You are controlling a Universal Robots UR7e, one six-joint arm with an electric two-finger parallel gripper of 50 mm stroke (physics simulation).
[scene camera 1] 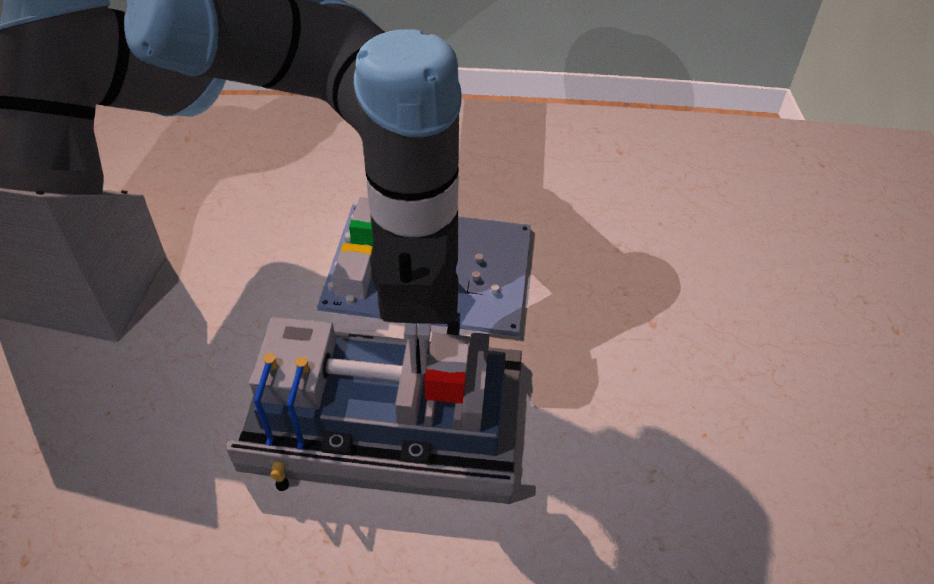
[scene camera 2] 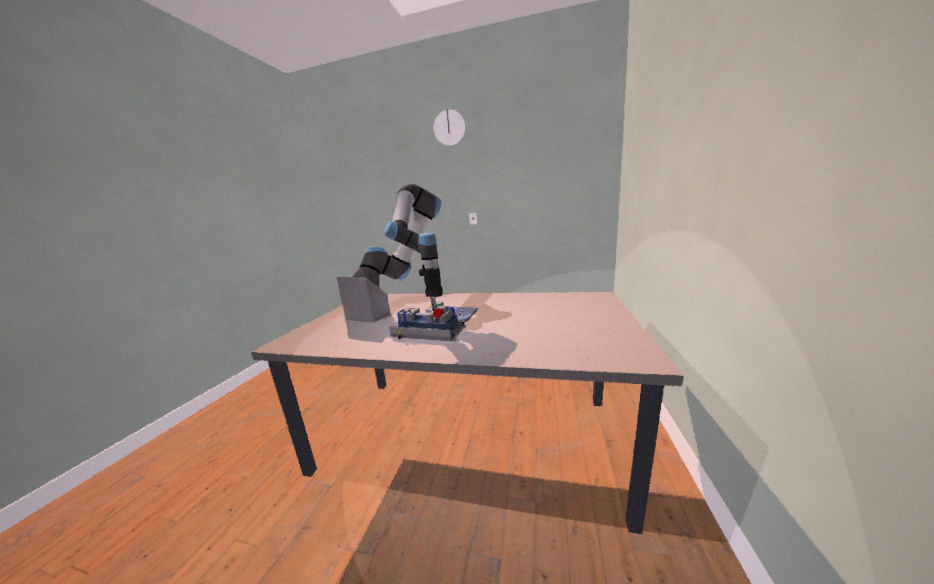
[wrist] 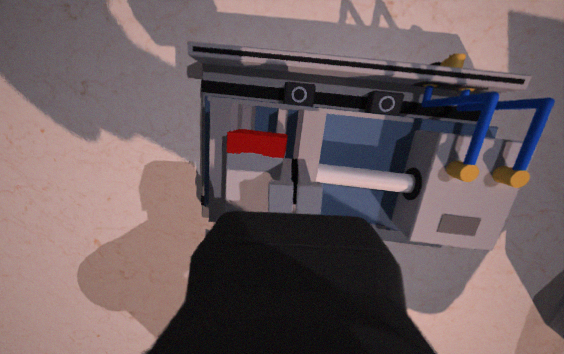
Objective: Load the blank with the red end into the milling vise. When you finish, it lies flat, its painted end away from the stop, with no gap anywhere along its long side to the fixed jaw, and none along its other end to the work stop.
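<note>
The blank with the red end (scene camera 1: 444, 385) (scene camera 2: 438, 312) (wrist: 256, 143) lies between the jaws of the milling vise (scene camera 1: 409, 433) (wrist: 350, 129). It looks flat, red end toward the vise's front rail. Its long side is beside the fixed jaw (scene camera 1: 472, 407) (wrist: 217, 170), with no clear gap visible. The movable jaw (scene camera 1: 407, 400) (wrist: 311, 142) stands apart on its other side. My gripper (scene camera 1: 418, 365) (wrist: 293, 172) is shut and empty, fingertips low between blank and movable jaw, close beside the blank. The dark work stop (scene camera 1: 453, 323) shows partly behind the unpainted end; their contact is hidden.
Behind the vise is a blue-grey plate (scene camera 1: 513, 241) with pegs. On it are a blank with a yellow end (scene camera 1: 354, 268) and a green-ended one (scene camera 1: 360, 232), partly behind the arm. Blue bent handles (scene camera 1: 261, 392) (wrist: 482, 135) rise at the vise's cylinder block (scene camera 1: 296, 351) (wrist: 457, 200).
</note>
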